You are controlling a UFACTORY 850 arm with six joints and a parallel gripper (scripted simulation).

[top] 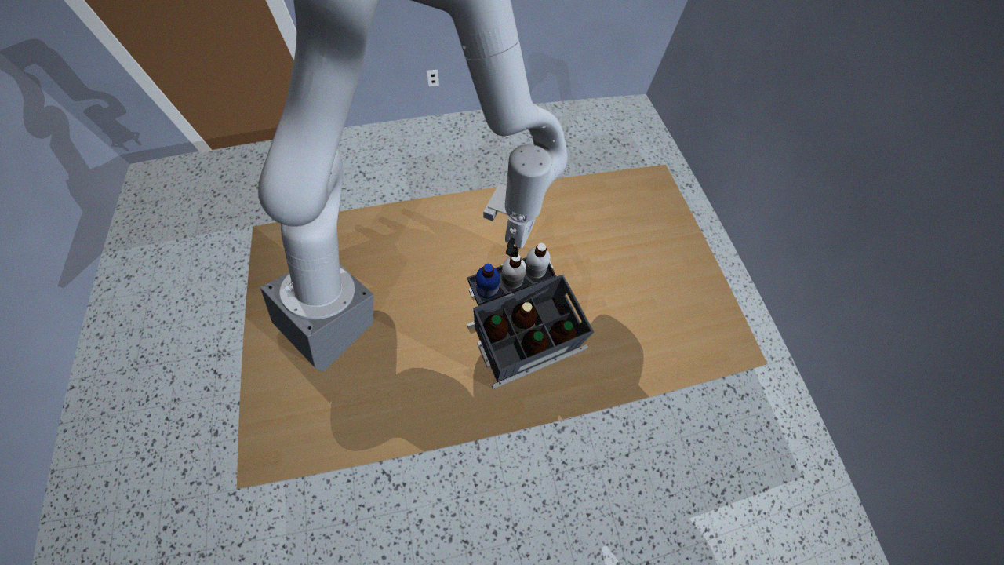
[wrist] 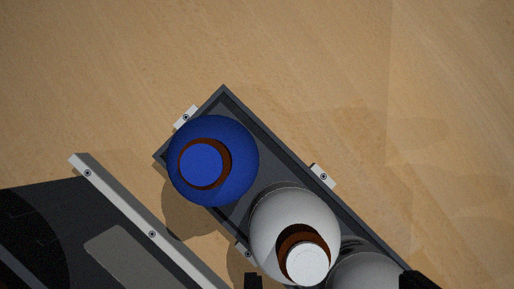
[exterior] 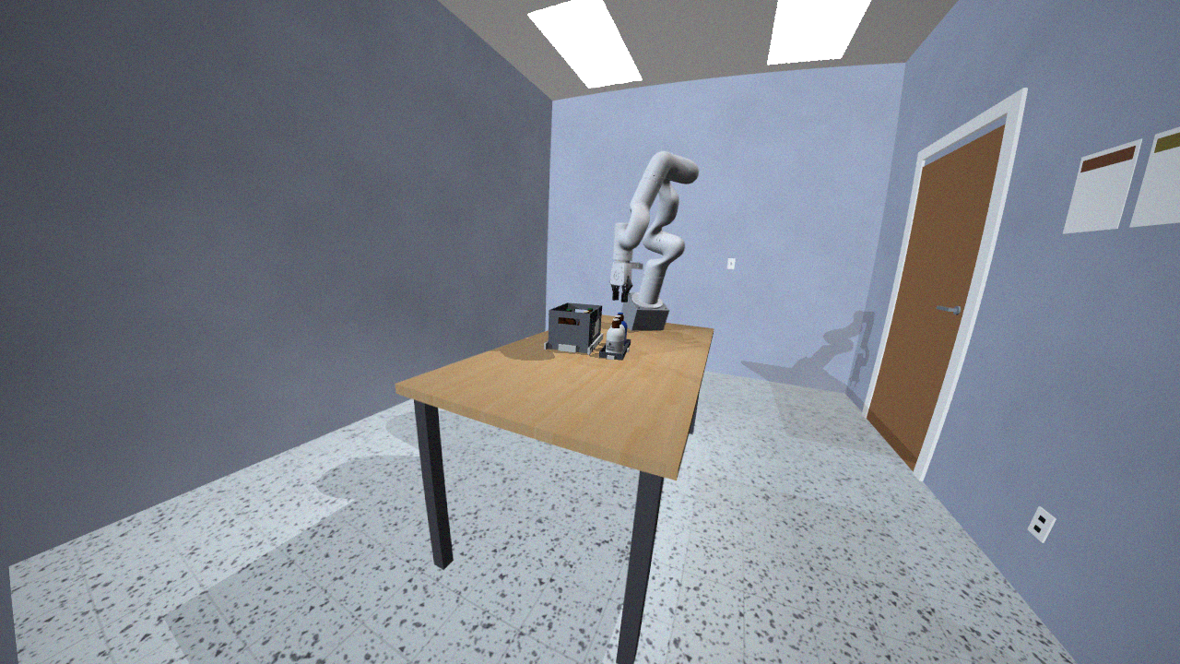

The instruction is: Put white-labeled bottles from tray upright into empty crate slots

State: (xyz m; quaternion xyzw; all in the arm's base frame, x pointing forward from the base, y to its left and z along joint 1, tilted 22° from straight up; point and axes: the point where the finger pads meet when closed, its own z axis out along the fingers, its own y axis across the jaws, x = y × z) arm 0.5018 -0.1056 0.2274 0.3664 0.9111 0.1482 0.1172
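My gripper is now 8 cm past the blue-labeled bottle, 1 cm to the left of it and 16 cm above it. From my hand the other things lie so: crate (2 cm behind, 20 cm to the right, 16 cm below); dark tray (23 cm below).
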